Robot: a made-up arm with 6 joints. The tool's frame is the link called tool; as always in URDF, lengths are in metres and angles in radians.
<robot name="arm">
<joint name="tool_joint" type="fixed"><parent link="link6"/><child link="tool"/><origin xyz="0.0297 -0.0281 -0.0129" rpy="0 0 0"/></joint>
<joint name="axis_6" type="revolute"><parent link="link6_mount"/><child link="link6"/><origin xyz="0.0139 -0.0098 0.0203" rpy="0 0 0"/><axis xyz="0 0 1"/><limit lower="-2.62" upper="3.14"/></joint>
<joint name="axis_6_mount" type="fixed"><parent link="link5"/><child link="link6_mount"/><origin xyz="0.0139 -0.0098 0.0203" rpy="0 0 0"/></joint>
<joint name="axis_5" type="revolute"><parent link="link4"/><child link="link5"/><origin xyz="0.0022 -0.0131 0.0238" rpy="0 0 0"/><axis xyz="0 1 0"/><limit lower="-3.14" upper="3.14"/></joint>
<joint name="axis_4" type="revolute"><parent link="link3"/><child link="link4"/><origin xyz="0.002 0.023 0.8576" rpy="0 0 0"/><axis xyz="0 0 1"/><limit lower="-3.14" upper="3.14"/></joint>
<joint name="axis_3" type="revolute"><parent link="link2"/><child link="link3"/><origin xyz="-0.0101 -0.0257 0.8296" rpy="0 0 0"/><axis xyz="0 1 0"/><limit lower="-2.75" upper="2.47"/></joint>
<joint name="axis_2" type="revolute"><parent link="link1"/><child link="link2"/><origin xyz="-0.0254 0.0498 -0.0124" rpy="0 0 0"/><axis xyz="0 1 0"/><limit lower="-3.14" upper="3.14"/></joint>
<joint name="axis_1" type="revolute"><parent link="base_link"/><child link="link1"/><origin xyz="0.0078 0.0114 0.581" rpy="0 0 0"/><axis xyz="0 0 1"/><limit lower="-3.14" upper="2.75"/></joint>
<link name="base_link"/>
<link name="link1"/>
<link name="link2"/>
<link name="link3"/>
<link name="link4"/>
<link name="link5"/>
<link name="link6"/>
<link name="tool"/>
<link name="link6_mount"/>
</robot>
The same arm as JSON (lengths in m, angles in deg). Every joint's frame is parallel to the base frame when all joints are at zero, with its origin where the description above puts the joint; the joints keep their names.
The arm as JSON. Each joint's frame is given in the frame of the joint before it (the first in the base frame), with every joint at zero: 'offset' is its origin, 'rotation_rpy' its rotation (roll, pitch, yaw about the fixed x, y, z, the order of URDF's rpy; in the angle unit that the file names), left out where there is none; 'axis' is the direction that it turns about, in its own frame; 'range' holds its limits. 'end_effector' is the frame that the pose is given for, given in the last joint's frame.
{"length_unit": "m", "angle_unit": "deg", "chain": [{"id": "axis_1", "offset": [0.0078, 0.0114, 0.581], "axis": "+z", "range": [-179.91, 157.56]}, {"id": "axis_2", "offset": [-0.0254, 0.0498, -0.0124], "axis": "+y", "range": [-179.91, 179.91]}, {"id": "axis_3", "offset": [-0.0101, -0.0257, 0.8296], "axis": "+y", "range": [-157.56, 141.52]}, {"id": "axis_4", "offset": [0.002, 0.023, 0.8576], "axis": "+z", "range": [-179.91, 179.91]}, {"id": "axis_5", "offset": [0.0022, -0.0131, 0.0238], "axis": "+y", "range": [-179.91, 179.91]}, {"id": "axis_6", "offset": [0.0278, -0.0196, 0.0406], "axis": "+z", "range": [-150.11, 179.91]}], "end_effector": {"offset": [0.0297, -0.0281, -0.0129]}}
